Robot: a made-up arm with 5 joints. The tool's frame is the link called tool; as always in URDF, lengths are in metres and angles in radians. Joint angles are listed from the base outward. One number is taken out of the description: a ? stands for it. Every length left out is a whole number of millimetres.
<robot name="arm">
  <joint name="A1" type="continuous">
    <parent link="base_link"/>
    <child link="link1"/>
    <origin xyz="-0.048 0 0.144" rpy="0 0 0"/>
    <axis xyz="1 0 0"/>
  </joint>
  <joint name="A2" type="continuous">
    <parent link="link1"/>
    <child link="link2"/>
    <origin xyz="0 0.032 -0.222" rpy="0 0 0"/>
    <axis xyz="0 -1 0"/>
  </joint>
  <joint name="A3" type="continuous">
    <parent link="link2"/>
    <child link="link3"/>
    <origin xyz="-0.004 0 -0.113" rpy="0 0 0"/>
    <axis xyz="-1 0 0"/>
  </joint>
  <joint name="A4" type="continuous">
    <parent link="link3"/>
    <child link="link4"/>
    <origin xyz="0 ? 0.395" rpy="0 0 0"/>
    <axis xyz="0 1 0"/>
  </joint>
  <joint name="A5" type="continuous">
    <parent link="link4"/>
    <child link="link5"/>
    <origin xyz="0.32 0 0.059" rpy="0 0 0"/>
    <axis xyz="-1 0 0"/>
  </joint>
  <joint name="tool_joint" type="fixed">
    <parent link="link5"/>
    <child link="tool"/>
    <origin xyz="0 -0.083 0.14" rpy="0 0 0"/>
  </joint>
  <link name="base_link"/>
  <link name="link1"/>
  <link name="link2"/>
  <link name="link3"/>
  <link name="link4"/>
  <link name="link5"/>
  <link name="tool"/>
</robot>
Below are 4 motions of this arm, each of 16 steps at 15 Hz.
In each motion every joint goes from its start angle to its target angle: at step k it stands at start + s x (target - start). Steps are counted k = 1, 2, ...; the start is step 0. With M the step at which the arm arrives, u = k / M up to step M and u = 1 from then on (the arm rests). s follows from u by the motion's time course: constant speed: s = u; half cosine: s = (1 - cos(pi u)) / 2; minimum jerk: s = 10 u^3 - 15 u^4 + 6 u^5.
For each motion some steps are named. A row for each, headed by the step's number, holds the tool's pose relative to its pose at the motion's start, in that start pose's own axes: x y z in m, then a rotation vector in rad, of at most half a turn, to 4 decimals.
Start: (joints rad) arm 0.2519 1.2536 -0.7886 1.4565 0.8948
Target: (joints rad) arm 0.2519 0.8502 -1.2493 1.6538 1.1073
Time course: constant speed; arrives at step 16
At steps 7, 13, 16:
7: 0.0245 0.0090 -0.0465 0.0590 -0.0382 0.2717
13: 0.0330 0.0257 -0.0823 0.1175 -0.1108 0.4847
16: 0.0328 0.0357 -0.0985 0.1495 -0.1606 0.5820

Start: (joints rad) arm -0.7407 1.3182 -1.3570 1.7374 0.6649
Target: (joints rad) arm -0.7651 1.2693 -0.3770 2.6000 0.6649
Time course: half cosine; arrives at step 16
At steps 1, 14, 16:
1: 0.0023 0.0019 -0.0019 0.0020 0.0125 -0.0020
14: 0.1021 0.1990 -0.2308 0.5571 1.1369 -0.1309
16: 0.1026 0.2096 -0.2374 0.5935 1.1734 -0.1336

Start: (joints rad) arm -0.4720 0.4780 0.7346 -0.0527 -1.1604
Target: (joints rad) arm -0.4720 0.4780 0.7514 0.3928 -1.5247
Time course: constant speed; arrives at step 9
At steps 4, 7, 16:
4: -0.0036 -0.0775 -0.0425 0.1539 0.0638 -0.1876
7: -0.0208 -0.1322 -0.0750 0.2675 0.0907 -0.3355
16: -0.0387 -0.1658 -0.0963 0.3415 0.0985 -0.4367

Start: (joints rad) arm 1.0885 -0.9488 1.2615 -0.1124 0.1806
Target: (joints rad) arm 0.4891 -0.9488 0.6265 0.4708 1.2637
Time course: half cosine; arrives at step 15
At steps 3, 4, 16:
3: 0.0360 -0.0016 -0.0477 -0.0775 0.1010 0.0056
4: 0.0599 -0.0027 -0.0848 -0.1334 0.1741 0.0155
16: 0.1233 -0.0182 -0.5827 -0.6609 0.8993 0.4677

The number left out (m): 0.027
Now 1 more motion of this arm.
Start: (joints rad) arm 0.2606 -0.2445 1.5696 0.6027 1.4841
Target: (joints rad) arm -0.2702 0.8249 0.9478 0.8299 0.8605
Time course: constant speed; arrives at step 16
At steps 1, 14, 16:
1: 0.0249 -0.0039 -0.0289 0.0826 0.0530 0.0142
14: -0.0164 0.0593 -0.4090 1.0977 0.5456 -0.3830
16: -0.0666 0.0904 -0.4394 1.2248 0.5522 -0.5232

